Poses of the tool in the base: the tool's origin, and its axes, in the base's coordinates. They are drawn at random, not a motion.
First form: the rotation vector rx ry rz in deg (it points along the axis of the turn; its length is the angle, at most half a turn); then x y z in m.
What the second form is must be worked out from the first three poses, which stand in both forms.
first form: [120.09, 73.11, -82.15, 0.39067, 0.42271, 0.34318]
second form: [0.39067, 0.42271, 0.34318, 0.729, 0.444, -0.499, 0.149]
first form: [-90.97, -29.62, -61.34, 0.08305, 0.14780, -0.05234]
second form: [0.08305, 0.14780, -0.05234, -0.670, -0.218, -0.452, 0.547]
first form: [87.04, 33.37, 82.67, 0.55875, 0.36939, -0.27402]
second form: [0.55875, 0.36939, -0.27402, 0.619, 0.237, 0.587, 0.465]
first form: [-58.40, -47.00, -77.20, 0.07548, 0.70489, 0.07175]
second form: [0.07548, 0.70489, 0.07175, -0.438, -0.352, -0.579, 0.591]
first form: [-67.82, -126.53, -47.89, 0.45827, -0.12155, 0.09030]
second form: [0.45827, -0.12155, 0.09030, -0.434, -0.810, -0.307, 0.248]
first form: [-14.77, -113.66, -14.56, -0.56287, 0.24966, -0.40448]
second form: [-0.56287, 0.24966, -0.40448, -0.108, -0.832, -0.107, 0.533]
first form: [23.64, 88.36, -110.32, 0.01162, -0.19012, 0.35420]
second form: [0.01162, -0.19012, 0.35420, 0.157, 0.585, -0.731, 0.315]
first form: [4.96, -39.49, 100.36, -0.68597, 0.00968, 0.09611]
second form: [-0.68597, 0.00968, 0.09611, 0.037, -0.296, 0.752, 0.588]
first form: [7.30, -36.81, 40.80, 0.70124, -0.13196, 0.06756]
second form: [0.70124, -0.13196, 0.06756, 0.061, -0.309, 0.342, 0.885]
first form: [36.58, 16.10, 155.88, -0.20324, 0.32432, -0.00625]
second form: [-0.20324, 0.32432, -0.00625, 0.224, 0.099, 0.955, 0.166]
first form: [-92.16, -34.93, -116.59, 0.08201, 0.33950, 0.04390]
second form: [0.08201, 0.33950, 0.04390, -0.587, -0.222, -0.742, 0.236]
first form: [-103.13, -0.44, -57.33, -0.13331, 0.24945, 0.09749]
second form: [-0.13331, 0.24945, 0.09749, -0.749, -0.003, -0.416, 0.515]
